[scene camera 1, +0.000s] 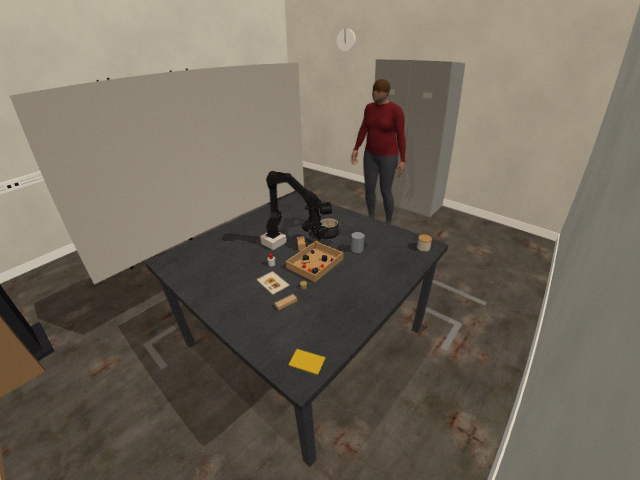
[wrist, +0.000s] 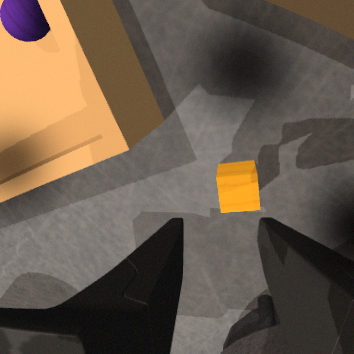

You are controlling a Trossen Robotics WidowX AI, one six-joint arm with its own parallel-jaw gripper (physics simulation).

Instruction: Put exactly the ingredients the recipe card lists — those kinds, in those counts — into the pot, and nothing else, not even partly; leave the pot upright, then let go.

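Pixels of known places: gripper, between the fingertips: (scene camera 1: 317,239) (wrist: 220,228); arm's base, origin of its link: (scene camera 1: 272,234).
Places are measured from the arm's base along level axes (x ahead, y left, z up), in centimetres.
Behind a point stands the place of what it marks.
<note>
My gripper (scene camera 1: 315,235) {z -2.2, x 23.6, y 13.7 cm} (wrist: 220,228) {z -2.2, x 23.6, y 13.7 cm} is open, its fingers apart with nothing between them, low beside the pot (scene camera 1: 329,228) {z 2.6, x 26.6, y 21.5 cm}. In the wrist view, part of a dark rounded side with a knob, seemingly the pot (wrist: 255,335) {z -2.8, x 24.4, y 20.4 cm}, shows at the bottom behind the right finger. An orange cube (wrist: 238,187) {z -3.8, x 22.6, y 13.0 cm} lies on the table just beyond the fingertips, nearer the right one. The wooden tray (scene camera 1: 300,273) {z -4.1, x 33.9, y -16.0 cm} (wrist: 120,90) {z -2.2, x 24.6, y 7.9 cm} holds several small dark, red and orange pieces; a purple ball (wrist: 24,19) {z -3.0, x 27.0, y 3.8 cm} lies in it. The recipe card (scene camera 1: 272,282) {z -5.0, x 26.1, y -29.0 cm} lies flat; its print is too small to read. The pot's contents are hidden.
A small wooden block (scene camera 1: 301,243) {z -1.0, x 19.4, y 3.3 cm} stands between arm base and tray. A grey cylinder (scene camera 1: 357,242) {z 1.8, x 47.8, y 18.2 cm} stands right of the tray, a lidded jar (scene camera 1: 424,243) {z 0.0, x 79.5, y 41.3 cm} farther right. A red-capped bottle (scene camera 1: 271,260) {z -1.7, x 15.8, y -18.3 cm}, a small round piece (scene camera 1: 303,284) {z -3.0, x 41.5, y -23.1 cm}, a wooden bar (scene camera 1: 285,302) {z -3.4, x 42.3, y -37.5 cm} and a yellow sheet (scene camera 1: 307,361) {z -4.8, x 69.5, y -56.5 cm} are nearer the front.
</note>
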